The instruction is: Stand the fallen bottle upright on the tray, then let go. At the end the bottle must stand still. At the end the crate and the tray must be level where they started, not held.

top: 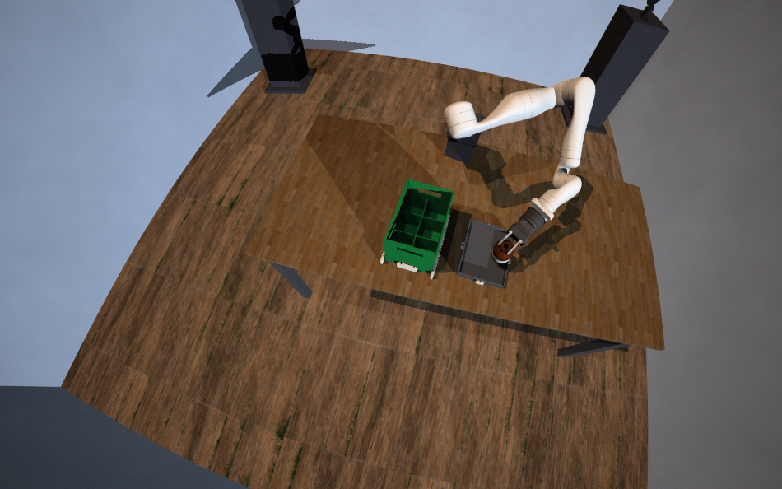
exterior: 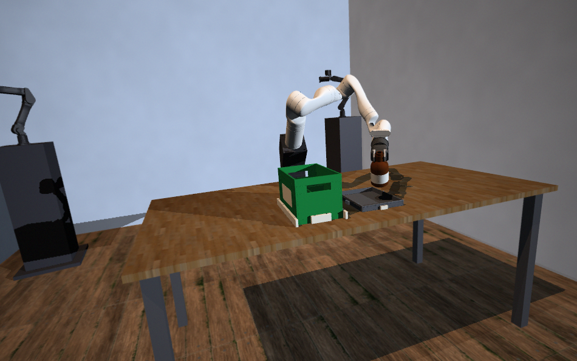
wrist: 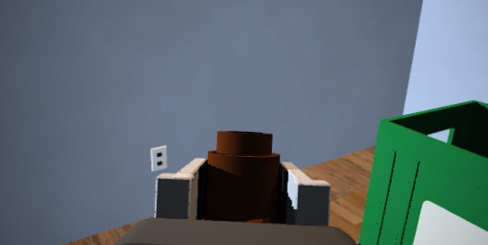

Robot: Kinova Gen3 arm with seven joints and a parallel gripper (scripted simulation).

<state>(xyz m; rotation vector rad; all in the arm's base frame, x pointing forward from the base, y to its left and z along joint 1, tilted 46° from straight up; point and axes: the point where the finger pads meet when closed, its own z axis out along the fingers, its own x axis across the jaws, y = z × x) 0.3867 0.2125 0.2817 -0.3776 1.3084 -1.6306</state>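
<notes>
The brown bottle lies 1 cm behind my hand, 1 cm to the left of it and 5 cm below it. Round my hand: green crate: 10 cm behind, 29 cm to the right, 12 cm below; tray: 6 cm behind, 1 cm to the right, 19 cm below.
</notes>
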